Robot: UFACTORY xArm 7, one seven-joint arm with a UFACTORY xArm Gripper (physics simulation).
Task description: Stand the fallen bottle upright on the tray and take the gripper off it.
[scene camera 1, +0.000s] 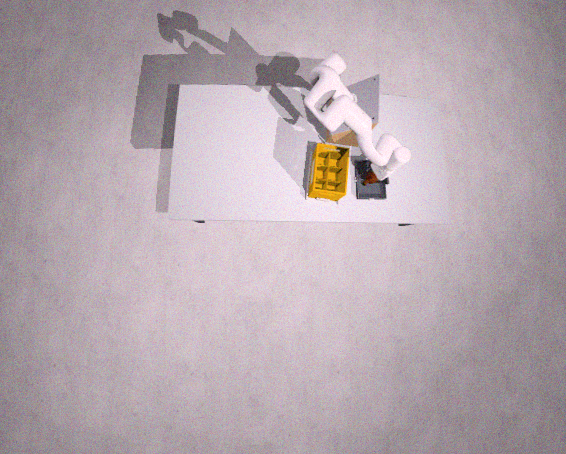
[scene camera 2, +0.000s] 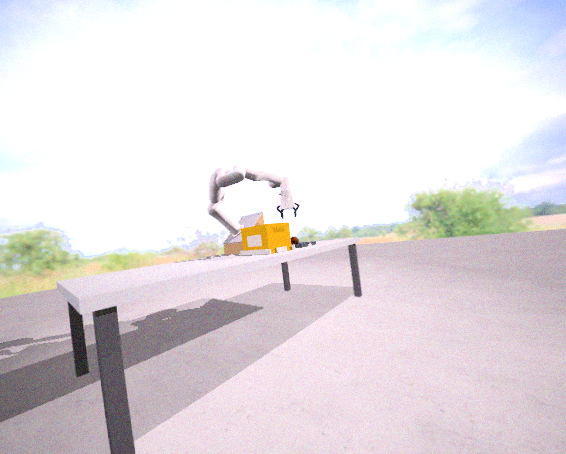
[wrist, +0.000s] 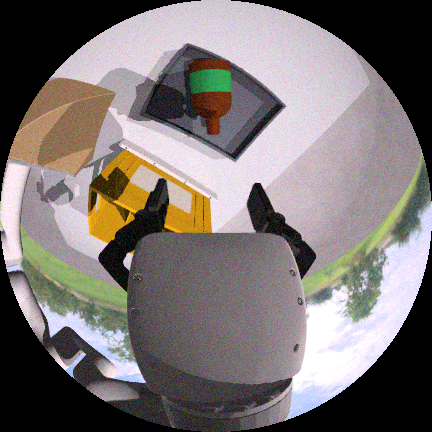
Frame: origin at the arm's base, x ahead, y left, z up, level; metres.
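Where they show: gripper, between the fingertips: [scene camera 1: 373, 174] [scene camera 2: 289, 217] [wrist: 209, 190]; arm's base, origin of its link: [scene camera 2: 238, 231].
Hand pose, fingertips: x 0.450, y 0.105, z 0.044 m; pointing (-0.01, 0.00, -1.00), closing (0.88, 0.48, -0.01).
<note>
Things, the pixels of their centre, and the offset from my fingertips. Level surfaces: height alone.
- fallen bottle, middle of its body: [wrist: 210, 97] [scene camera 1: 372, 177] [scene camera 2: 293, 241] 0.045 m back, 0.080 m left, 0.175 m down
- dark grey tray, middle of its body: [wrist: 213, 99] [scene camera 1: 370, 179] [scene camera 2: 295, 245] 0.037 m back, 0.079 m left, 0.205 m down
- yellow crate, middle of its body: [wrist: 147, 211] [scene camera 1: 327, 173] [scene camera 2: 265, 239] 0.041 m back, 0.220 m right, 0.130 m down
- white table, height of its surface: 0.217 m down
The fallen bottle [scene camera 1: 369, 177] [scene camera 2: 294, 240] [wrist: 210, 102] is red-brown with a green band. It lies on its side in the dark grey tray [scene camera 1: 371, 192] [scene camera 2: 305, 244] [wrist: 255, 115]; in the wrist view its neck points down the picture, toward the gripper. In scene camera 1 the arm covers part of the bottle and the tray's upper right. My gripper [scene camera 2: 289, 216] [wrist: 209, 190] is open and empty. It hangs above table height, pointing down, apart from the bottle. In scene camera 1 its fingers are hidden under the arm.
A yellow crate [scene camera 1: 346, 172] [scene camera 2: 267, 240] [wrist: 107, 215] with compartments stands beside the tray. A tan box [scene camera 1: 345, 137] [wrist: 65, 125] with a grey panel [scene camera 1: 369, 95] stands behind the crate, near the arm. All are on the white table [scene camera 1: 225, 150] [scene camera 2: 150, 280].
</note>
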